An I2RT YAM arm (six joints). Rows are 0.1 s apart.
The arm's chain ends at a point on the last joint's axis. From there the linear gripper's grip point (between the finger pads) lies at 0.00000 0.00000 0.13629 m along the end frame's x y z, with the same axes.
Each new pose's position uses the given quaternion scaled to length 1; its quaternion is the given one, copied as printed.
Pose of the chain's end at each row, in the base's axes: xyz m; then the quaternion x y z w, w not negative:
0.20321 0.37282 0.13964 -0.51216 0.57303 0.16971 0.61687
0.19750 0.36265 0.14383 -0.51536 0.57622 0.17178 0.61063
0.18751 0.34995 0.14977 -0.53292 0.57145 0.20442 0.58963
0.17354 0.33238 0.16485 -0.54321 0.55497 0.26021 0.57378
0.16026 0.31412 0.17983 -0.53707 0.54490 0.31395 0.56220
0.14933 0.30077 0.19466 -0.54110 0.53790 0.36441 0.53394
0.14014 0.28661 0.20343 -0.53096 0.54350 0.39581 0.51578
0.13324 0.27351 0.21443 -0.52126 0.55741 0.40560 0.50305
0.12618 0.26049 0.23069 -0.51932 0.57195 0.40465 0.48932
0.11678 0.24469 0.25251 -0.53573 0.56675 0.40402 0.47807
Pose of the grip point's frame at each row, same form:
0.27587 0.48545 0.11493 -0.51216 0.57303 0.16971 0.61687
0.26928 0.47541 0.11722 -0.51536 0.57622 0.17178 0.61063
0.24966 0.46744 0.11964 -0.53292 0.57145 0.20442 0.58963
0.22181 0.45670 0.13676 -0.54321 0.55497 0.26021 0.57378
0.19780 0.44305 0.15656 -0.53707 0.54490 0.31395 0.56220
0.17387 0.43295 0.17228 -0.54110 0.53790 0.36441 0.53394
0.15927 0.41990 0.18236 -0.53096 0.54350 0.39581 0.51578
0.15204 0.40661 0.19196 -0.52126 0.55741 0.40560 0.50305
0.14519 0.39284 0.20430 -0.51932 0.57195 0.40465 0.48932
0.13164 0.37692 0.22301 -0.53573 0.56675 0.40402 0.47807

